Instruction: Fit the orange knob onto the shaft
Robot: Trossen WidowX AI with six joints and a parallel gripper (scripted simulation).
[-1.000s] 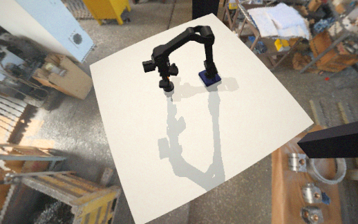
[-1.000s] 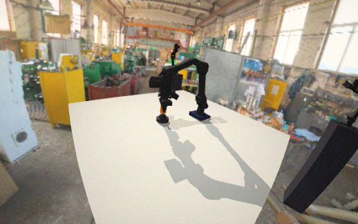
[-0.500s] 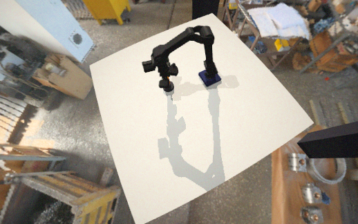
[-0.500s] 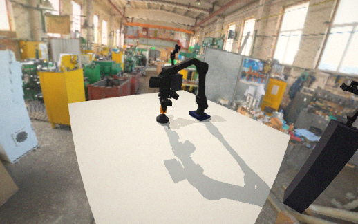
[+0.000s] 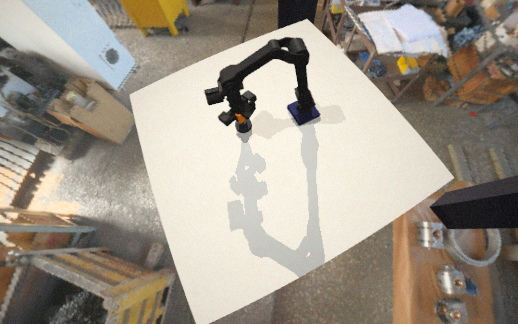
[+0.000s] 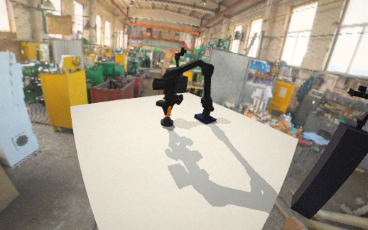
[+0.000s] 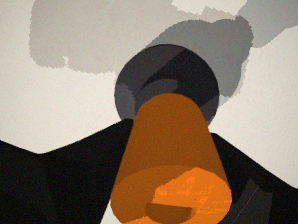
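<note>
Now: gripper tip 2 cm below the orange knob. Round my gripper tip: pedestal 4 cm below.
</note>
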